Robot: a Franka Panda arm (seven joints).
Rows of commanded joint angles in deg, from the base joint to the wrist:
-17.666, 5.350, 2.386, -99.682, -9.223, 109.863, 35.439
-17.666, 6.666, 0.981, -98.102, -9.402, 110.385, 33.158
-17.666, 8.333, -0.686, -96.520, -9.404, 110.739, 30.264
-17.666, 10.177, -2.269, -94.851, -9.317, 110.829, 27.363
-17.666, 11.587, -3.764, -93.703, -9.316, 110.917, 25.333
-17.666, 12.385, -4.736, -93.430, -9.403, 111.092, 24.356
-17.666, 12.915, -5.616, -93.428, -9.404, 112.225, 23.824
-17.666, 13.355, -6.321, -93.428, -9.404, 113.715, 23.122
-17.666, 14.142, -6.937, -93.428, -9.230, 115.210, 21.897
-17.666, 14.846, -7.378, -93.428, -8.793, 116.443, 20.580
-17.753, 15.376, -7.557, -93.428, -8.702, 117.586, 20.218
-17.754, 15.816, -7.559, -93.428, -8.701, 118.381, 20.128
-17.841, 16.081, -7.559, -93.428, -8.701, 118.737, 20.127
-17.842, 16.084, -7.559, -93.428, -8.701, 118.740, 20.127
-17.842, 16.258, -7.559, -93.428, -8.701, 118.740, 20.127
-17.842, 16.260, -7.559, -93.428, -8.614, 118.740, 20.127
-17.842, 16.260, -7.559, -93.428, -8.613, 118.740, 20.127
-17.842, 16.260, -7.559, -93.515, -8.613, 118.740, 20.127
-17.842, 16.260, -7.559, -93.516, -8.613, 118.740, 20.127
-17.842, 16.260, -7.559, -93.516, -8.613, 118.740, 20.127
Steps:
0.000, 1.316, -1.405, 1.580, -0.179, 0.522, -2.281
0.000, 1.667, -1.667, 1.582, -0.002, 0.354, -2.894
0.000, 1.844, -1.583, 1.669, 0.087, 0.090, -2.901
0.000, 1.410, -1.495, 1.148, 0.001, 0.088, -2.030
0.000, 0.798, -0.972, 0.273, -0.087, 0.175, -0.977
0.000, 0.530, -0.880, 0.002, -0.001, 1.133, -0.532
0.000, 0.440, -0.705, 0.000, 0.000, 1.490, -0.702
0.000, 0.787, -0.616, 0.000, 0.174, 1.495, -1.225
0.000, 0.704, -0.441, 0.000, 0.437, 1.233, -1.317
-0.087, 0.530, -0.179, 0.000, 0.091, 1.143, -0.362
-0.001, 0.440, -0.002, 0.000, 0.001, 0.795, -0.090
-0.087, 0.265, 0.000, 0.000, 0.000, 0.356, -0.001
-0.001, 0.003, 0.000, 0.000, 0.000, 0.003, 0.000
0.000, 0.174, 0.000, 0.000, 0.000, 0.000, 0.000
0.000, 0.002, 0.000, 0.000, 0.087, 0.000, 0.000
0.000, 0.000, 0.000, 0.000, 0.001, 0.000, 0.000
0.000, 0.000, 0.000, -0.087, 0.000, 0.000, 0.000
0.000, 0.000, 0.000, -0.001, 0.000, 0.000, 0.000
0.000, 0.000, 0.000, 0.000, 0.000, 0.000, 0.000

